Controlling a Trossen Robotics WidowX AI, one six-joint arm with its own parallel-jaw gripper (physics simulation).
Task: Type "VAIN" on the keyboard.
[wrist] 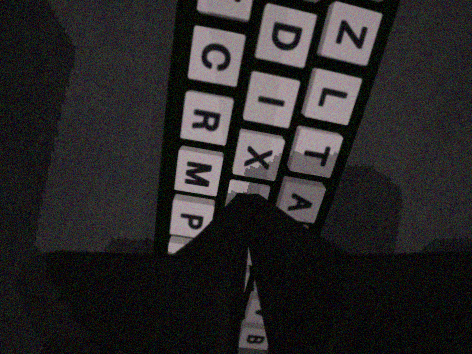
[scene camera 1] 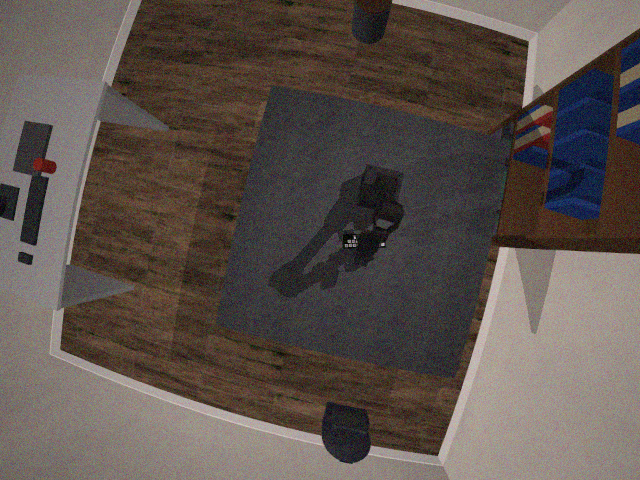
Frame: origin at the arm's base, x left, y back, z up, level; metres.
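Where they show: gripper, fingertip midpoint: (wrist: 247, 204); arm's base at its link origin: (scene camera 1: 382, 185).
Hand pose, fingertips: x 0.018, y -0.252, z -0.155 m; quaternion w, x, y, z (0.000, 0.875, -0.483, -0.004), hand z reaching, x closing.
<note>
Each offset is from my fingertips to the top centre of the thing. Level surfaces: height alone.
The black keyboard @(dx +0.015, dy +0.007, dz +0.004 m) (scene camera 1: 350, 244) (wrist: 175, 100) with white letter keys lies on the dark mat, partly hidden by the arm in the scene view. In the wrist view, the A key @(dx +0.013, dy -0.015, dz +0.004 m) (wrist: 300, 201) is shaded, just right of the fingertips, and the I key @(dx +0.037, dy +0.017, dz +0.004 m) (wrist: 271, 101) is farther up the middle row. The key below X (wrist: 257, 156) is mostly covered by the fingertips, its letter hidden. My gripper (scene camera 1: 368, 243) (wrist: 247, 204) is shut and empty, low over the keyboard; contact cannot be told. The B key @(dx -0.059, dy -0.046, dz +0.004 m) (wrist: 254, 340) and part of another key show through the gap between the fingers.
The dark mat @(dz -0.012 m) (scene camera 1: 289, 129) lies on the wood floor (scene camera 1: 139, 206). A shelf unit (scene camera 1: 527, 214) stands at the right. A desk (scene camera 1: 51, 108) with dark items and a red cylinder (scene camera 1: 44, 165) is at the left. Dark round objects stand at the top (scene camera 1: 369, 25) and bottom (scene camera 1: 346, 434).
</note>
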